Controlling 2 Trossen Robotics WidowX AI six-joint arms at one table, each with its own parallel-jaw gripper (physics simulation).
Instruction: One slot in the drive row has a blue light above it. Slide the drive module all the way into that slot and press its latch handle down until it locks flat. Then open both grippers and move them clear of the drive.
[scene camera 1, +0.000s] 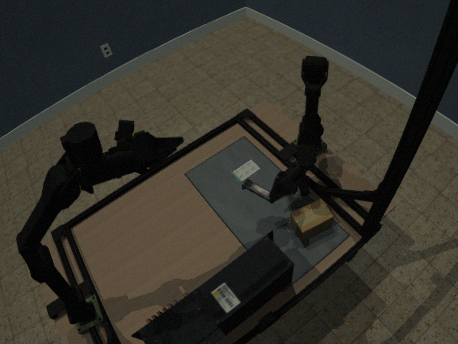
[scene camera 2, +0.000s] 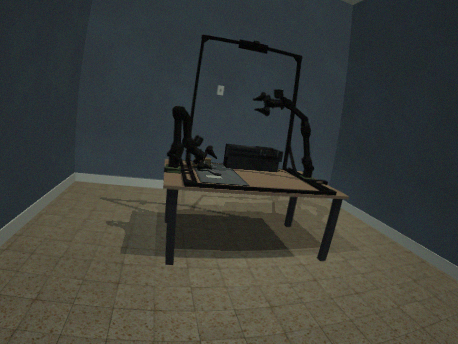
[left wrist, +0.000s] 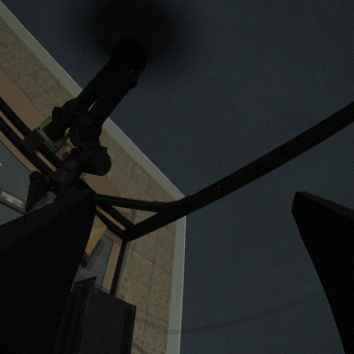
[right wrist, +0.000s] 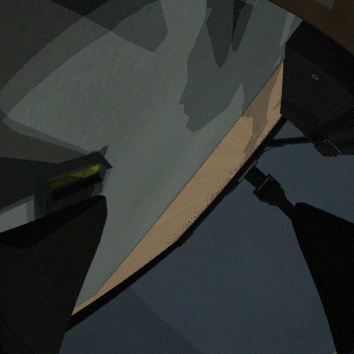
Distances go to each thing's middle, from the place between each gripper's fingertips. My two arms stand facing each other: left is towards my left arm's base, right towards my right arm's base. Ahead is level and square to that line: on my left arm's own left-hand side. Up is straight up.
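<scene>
Grey mat (scene camera 1: 250, 217): 20 mm ahead of my left hand, 210 mm to the right of it and 510 mm below it; relative to my right hand, the mat is 50 mm below, 40 mm ahead and 10 mm to the left. Drive module (right wrist: 49, 195): 500 mm below my left hand, 230 mm to the right of it and 60 mm ahead of it; relative to my right hand, the module is 80 mm ahead, 10 mm to the right and 40 mm below.
</scene>
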